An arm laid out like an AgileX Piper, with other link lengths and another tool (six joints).
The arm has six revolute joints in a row. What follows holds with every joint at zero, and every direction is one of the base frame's.
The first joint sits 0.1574 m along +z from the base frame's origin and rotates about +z.
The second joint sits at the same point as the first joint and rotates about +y.
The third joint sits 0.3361 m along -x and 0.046 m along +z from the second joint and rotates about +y.
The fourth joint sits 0.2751 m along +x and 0.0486 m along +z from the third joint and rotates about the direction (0.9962, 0, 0.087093).
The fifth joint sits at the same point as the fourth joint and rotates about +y.
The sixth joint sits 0.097 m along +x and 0.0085 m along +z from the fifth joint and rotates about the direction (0.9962, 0, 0.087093).
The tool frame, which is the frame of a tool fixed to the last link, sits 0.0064 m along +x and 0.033 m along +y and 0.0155 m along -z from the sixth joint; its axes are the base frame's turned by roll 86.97, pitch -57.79 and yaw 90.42 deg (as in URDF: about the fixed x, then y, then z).
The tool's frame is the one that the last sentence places.
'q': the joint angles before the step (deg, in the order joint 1, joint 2, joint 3, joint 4, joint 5, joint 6). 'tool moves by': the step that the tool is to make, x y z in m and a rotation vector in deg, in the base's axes. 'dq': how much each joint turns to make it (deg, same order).
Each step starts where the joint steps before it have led.
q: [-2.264, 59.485, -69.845, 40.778, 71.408, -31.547]
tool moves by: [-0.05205, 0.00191, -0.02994, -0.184, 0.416, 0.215]
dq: [0.001, -9.949, 10.419, -0.058, 0.123, -0.249]
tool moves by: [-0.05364, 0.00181, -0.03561, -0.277, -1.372, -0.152]
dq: [0.000, -11.463, 10.085, -0.277, -0.059, 0.067]
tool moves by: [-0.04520, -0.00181, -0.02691, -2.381, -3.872, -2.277]
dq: [-0.004, -11.019, 5.601, -3.517, 0.243, 2.130]
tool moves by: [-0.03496, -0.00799, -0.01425, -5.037, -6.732, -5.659]
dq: [0.000, -9.564, 0.829, -7.921, -0.119, 3.670]
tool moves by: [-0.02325, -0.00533, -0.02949, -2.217, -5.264, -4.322]
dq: [0.005, -9.264, 4.226, -4.775, -1.417, 2.254]
